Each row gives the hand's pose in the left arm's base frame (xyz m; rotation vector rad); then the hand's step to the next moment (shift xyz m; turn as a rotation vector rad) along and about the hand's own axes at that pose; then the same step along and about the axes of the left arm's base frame.
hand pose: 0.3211 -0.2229 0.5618 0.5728 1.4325 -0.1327
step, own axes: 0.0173 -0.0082 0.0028 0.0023 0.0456 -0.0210
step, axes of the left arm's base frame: 0.0018 -0.0040 -0.0189 0.0008 0.0491 0.0105
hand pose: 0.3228 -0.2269 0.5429 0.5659 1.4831 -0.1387
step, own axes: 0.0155 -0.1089 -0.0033 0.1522 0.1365 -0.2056
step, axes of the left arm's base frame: -0.0476 -0.0887 -0.0445 -0.1106 0.2461 -0.1062
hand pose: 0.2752 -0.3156 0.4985 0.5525 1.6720 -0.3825
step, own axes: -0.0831 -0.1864 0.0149 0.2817 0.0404 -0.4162
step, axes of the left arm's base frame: -0.0820 -0.1745 0.0686 -0.3521 0.2988 -0.2024
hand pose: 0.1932 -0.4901 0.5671 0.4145 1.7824 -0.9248
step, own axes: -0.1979 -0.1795 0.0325 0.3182 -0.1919 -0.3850
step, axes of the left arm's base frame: -0.0177 -0.1115 0.2443 -0.4995 0.1207 -0.1491
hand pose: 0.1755 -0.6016 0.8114 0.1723 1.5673 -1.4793
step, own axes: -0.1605 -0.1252 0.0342 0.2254 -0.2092 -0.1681
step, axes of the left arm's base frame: 0.0232 0.0154 0.2045 -0.3480 -0.0214 -0.0359
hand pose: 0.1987 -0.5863 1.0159 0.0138 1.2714 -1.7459
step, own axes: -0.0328 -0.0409 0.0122 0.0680 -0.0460 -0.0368
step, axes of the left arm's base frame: -0.0036 0.0134 0.0520 -0.0867 -0.0171 -0.0170
